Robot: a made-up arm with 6 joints.
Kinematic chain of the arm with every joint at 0, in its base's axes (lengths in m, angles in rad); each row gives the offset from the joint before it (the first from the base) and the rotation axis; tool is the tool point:
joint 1: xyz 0 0 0.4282 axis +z
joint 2: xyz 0 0 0 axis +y
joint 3: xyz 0 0 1.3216 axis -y
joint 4: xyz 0 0 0 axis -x
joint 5: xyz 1.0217 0 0 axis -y
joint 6: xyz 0 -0.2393 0 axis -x
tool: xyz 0 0 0
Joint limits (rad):
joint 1: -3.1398..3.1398
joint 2: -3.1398..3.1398
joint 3: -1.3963..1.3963
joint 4: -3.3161..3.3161
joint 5: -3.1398..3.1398
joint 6: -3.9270..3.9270
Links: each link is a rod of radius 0.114 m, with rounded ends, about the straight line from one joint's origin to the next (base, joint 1, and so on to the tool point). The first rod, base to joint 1, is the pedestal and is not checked.
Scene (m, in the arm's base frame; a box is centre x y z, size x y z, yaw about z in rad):
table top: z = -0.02
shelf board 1: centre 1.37 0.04 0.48 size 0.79 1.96 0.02 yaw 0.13
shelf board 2: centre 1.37 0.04 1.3 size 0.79 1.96 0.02 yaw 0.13
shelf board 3: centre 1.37 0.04 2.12 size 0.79 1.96 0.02 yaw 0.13
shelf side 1: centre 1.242 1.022 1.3 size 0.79 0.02 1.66 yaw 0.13
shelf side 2: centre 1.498 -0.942 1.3 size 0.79 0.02 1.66 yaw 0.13
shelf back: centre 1.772 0.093 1.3 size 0.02 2 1.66 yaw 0.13
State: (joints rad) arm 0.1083 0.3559 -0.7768 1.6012 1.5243 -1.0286
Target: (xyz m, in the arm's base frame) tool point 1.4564 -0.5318 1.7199
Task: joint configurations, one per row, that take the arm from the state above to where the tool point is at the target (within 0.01 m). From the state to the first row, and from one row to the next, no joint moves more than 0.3 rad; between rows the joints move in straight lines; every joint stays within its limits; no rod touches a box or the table.
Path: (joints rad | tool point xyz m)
1: 0.0866 0.1433 -0.8417 1.4988 1.5428 -1.1762 | 0.9504 0.0652 1.0169
2: 0.0648 -0.0693 -0.9066 1.3964 1.5614 -1.3239 | 0.7686 0.0083 1.1454
3: 0.0431 -0.2819 -0.9714 1.2940 1.5799 -1.4715 | 0.5694 -0.0409 1.2253
4: -0.1960 -0.2091 -0.7535 1.3438 1.5614 -1.3239 | 0.6961 -0.1931 1.3913
5: -0.4351 -0.1362 -0.5355 1.3935 1.5428 -1.1762 | 0.7561 -0.3980 1.5574
6: -0.6742 -0.0633 -0.3176 1.4433 1.5243 -1.0286 | 0.7348 -0.6262 1.7199
7: -0.5097 0.1637 -0.0451 1.4912 1.5243 -1.0286 | 1.0943 -0.6335 1.7537
8: -0.3452 0.3908 0.2274 1.5391 1.5243 -1.0286 | 1.4564 -0.5318 1.7199

